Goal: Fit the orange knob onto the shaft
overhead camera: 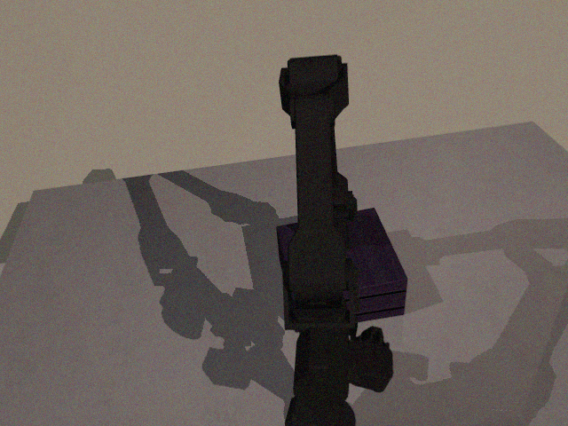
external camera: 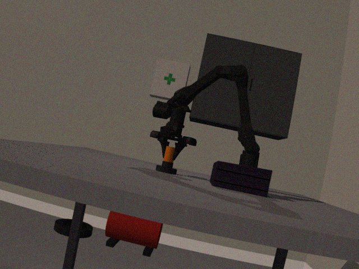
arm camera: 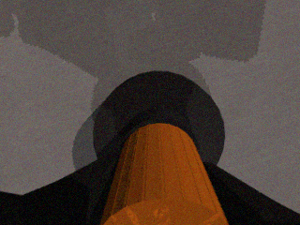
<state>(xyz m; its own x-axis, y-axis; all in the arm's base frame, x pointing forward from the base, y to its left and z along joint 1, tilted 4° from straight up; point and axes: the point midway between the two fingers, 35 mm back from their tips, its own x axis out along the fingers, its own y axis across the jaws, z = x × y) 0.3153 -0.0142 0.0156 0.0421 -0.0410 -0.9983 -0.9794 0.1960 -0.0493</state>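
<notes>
Now: gripper tip 2 cm below the orange knob. The rest, counted from my gripper tip: dark round pedestal: 2 cm below.
</notes>
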